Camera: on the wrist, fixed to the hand. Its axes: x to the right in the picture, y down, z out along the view.
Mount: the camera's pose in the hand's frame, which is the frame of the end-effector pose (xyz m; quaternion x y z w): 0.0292 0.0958 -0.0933 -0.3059 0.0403 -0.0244 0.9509
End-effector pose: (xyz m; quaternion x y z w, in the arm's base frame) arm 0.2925 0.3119 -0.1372 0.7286 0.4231 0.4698 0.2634
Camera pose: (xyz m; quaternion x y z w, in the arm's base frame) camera 0.2490 0.2876 -0.0097 0.5830 0.2870 0.5991 0.4678
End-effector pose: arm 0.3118 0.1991 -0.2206 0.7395 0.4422 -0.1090 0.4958
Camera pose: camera 0.3760 0.2812 -0.1319 0.5451 0.4918 0.0493 0.6772
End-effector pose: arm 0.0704 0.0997 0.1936 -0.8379 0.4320 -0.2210 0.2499
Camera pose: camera -0.0276 0.0060 0.2122 0.8748 -0.4680 0.1179 0.0415
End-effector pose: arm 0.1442 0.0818 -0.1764 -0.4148 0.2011 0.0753 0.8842
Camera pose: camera 0.1146 0.0713 -0.3096 -0.6729 0.1937 0.0948 0.7076
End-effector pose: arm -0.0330 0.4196 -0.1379 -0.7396 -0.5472 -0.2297 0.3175
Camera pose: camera 0.0679 0.3526 -0.0741 -0.7778 -0.4553 -0.4234 0.0921
